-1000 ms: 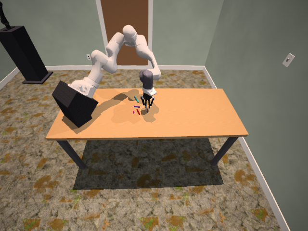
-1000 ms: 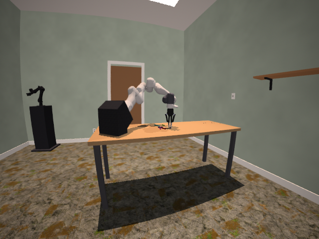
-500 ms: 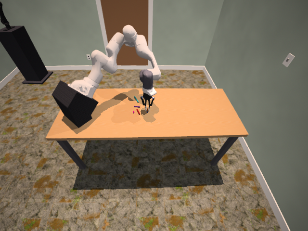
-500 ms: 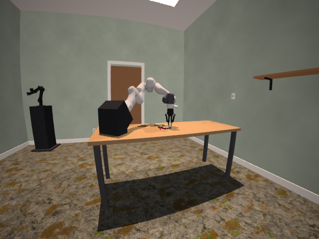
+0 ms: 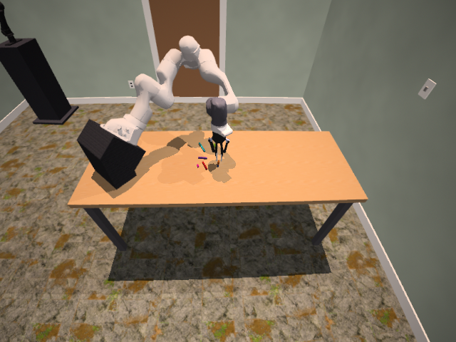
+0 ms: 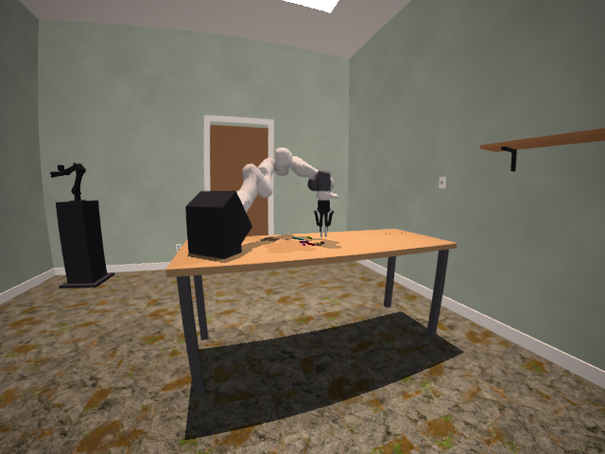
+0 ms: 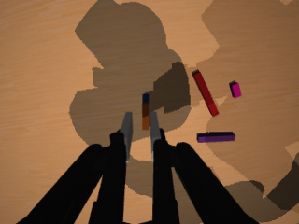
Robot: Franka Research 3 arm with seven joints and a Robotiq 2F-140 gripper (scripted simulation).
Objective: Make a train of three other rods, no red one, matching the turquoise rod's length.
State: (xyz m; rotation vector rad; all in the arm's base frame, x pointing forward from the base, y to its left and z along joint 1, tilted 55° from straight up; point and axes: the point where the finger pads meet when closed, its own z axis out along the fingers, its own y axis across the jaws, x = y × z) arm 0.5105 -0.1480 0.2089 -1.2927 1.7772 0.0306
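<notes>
The lime rod lies 4 cm behind my hand, 17 cm to the left of it and 7 cm below it. From my hand the other things lie so: blue rod 1 cm behind, 2 cm to the right, 7 cm below; then red rod 9 cm behind, 2 cm to the right, 7 cm below; then orange rod 1 cm to the left, 7 cm below.
</notes>
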